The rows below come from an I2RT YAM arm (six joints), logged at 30 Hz.
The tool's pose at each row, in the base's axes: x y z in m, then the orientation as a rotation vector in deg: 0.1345, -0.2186, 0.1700, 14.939, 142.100, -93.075; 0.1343, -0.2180, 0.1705, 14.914, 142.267, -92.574; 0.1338, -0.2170, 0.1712, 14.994, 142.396, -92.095; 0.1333, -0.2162, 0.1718, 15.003, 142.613, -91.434; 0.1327, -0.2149, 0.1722, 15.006, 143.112, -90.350; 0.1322, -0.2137, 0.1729, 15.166, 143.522, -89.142; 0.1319, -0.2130, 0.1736, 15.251, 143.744, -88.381; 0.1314, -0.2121, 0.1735, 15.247, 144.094, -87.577; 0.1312, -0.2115, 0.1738, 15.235, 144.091, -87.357; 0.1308, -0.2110, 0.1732, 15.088, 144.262, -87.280
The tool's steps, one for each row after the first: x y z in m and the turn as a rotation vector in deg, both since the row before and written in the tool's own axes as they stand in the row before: 0.0001, -0.0003, -0.0008, -0.352, -0.077, 0.074; 0.0004, -0.0003, -0.0012, -0.322, -0.050, 0.138; 0.0004, -0.0003, -0.0010, -0.462, -0.083, 0.119; 0.0006, 0.0000, -0.0014, -0.801, -0.032, 0.116; 0.0004, -0.0002, -0.0014, -0.842, -0.068, 0.277; 0.0002, -0.0004, -0.0010, -0.522, -0.072, 0.181; 0.0006, 0.0004, -0.0008, -0.591, -0.027, 0.085; 0.0002, 0.0000, -0.0007, -0.135, -0.085, 0.064; 0.0006, 0.0006, -0.0002, -0.105, 0.039, -0.134
